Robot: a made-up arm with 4 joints.
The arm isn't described. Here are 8 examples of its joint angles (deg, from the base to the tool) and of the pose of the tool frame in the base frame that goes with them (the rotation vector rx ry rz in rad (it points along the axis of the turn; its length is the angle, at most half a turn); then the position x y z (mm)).
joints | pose
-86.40 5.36 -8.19 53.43 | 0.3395 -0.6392 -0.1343 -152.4 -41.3 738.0
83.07 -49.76 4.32 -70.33 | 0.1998 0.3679 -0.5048 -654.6 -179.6 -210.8
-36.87 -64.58 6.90 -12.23 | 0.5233 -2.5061 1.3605 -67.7 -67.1 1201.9
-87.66 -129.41 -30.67 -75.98 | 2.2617 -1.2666 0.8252 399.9 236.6 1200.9
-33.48 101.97 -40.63 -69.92 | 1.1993 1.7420 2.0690 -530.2 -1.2 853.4
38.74 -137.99 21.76 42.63 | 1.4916 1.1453 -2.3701 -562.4 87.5 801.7
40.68 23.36 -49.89 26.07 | 1.0066 -2.7034 0.4964 -255.7 180.3 223.9
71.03 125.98 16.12 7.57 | -1.3178 1.0192 2.1561 -225.7 164.3 200.1
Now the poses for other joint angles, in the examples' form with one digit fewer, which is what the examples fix.
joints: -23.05 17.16 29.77 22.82
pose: -0.386 -2.632 -0.542 -272 -282 807
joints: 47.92 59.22 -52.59 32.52
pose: -1.721 2.582 -0.182 -347 411 277
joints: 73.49 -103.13 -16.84 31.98
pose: 1.929 1.837 -1.592 -530 -243 401
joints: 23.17 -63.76 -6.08 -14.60
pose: 0.162 2.241 -1.423 -606 -73 806
